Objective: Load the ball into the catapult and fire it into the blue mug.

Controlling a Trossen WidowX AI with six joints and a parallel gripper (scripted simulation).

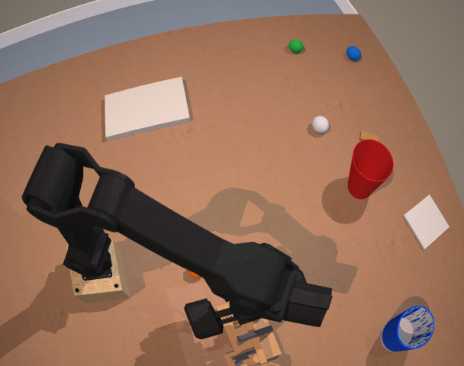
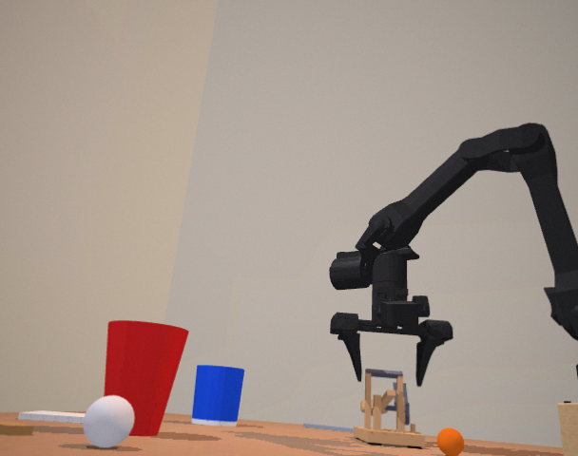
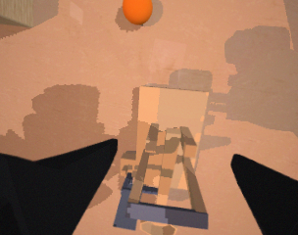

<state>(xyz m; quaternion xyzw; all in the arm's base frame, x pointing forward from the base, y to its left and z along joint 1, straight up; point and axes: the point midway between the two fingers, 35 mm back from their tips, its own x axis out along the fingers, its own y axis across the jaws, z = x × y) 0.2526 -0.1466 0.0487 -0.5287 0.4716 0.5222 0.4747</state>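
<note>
Now: the catapult upright frame 4 cm to the right of my gripper tip. Also, from my gripper tip: blue mug: 30 cm ahead, 14 cm to the right, 6 cm below; then orange ball: 12 cm to the left, 7 cm below, 6 cm behind; then catapult: 7 cm to the right, 3 cm below, 1 cm behind.
</note>
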